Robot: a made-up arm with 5 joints.
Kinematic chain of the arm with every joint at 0, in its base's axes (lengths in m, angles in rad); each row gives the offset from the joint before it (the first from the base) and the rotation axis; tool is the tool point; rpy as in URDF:
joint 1: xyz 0.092 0 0.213 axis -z
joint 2: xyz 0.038 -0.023 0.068 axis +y
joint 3: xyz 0.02 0 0.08 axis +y
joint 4: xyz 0.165 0 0.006 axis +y
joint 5: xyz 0.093 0.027 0 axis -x
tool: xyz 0 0 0 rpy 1.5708 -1.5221 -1.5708
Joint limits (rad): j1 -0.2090..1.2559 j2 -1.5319..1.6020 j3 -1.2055..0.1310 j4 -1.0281..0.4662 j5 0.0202..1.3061
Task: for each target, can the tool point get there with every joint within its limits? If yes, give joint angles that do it. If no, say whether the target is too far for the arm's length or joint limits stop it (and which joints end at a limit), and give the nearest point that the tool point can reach.
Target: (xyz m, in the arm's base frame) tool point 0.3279 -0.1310 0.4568
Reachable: yes | joints 0.5219 -0.3374 -0.0658 0.1481 0.4858
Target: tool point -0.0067 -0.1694 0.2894
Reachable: no: joint limits stop it (at a limit: joint 1, joint 2, joint 3, joint 4) | nearest point -0.1736 -0.0523 0.3091 | short by 0.205 m
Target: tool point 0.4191 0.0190 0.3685
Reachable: yes | joints -0.0458 0.1845 -0.0920 -0.3293 1.0619
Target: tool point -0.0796 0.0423 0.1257
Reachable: no: joint limits stop it (at a limit: joint 2, joint 3, joint 4) | nearest point -0.1709 0.0648 0.3091 | short by 0.206 m
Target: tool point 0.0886 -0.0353 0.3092
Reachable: no: joint limits stop it (at a limit: joint 1, joint 2, joint 3, joint 4) | nearest point 0.1070 -0.0331 0.5425 | short by 0.234 m
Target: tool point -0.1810 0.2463 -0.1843
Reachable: no: too far | nearest point 0.1322 0.0126 0.0195 | short by 0.441 m
